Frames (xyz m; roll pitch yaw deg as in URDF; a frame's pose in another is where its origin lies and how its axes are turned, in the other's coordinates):
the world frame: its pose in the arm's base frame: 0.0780 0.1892 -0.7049 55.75 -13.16 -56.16
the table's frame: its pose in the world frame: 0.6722 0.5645 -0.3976 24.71 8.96 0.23
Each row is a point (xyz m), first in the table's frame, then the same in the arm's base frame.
Working: the table's frame: its pose in the arm's base frame: 0.9486 0.0514 -0.3154 79.03 -8.21 -48.56

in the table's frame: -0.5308 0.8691 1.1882
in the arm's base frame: -0.2515 -0.1019 0.6771
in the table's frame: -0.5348 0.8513 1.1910
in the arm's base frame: -0.2572 -0.1048 0.6598
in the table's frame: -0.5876 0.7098 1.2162
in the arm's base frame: -0.3178 -0.1142 0.5195
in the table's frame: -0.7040 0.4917 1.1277
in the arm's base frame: -0.3382 -0.0225 0.2743
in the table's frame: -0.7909 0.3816 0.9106
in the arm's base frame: -0.2370 0.1532 0.1140
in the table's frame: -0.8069 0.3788 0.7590
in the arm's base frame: -0.1333 0.2598 0.0805
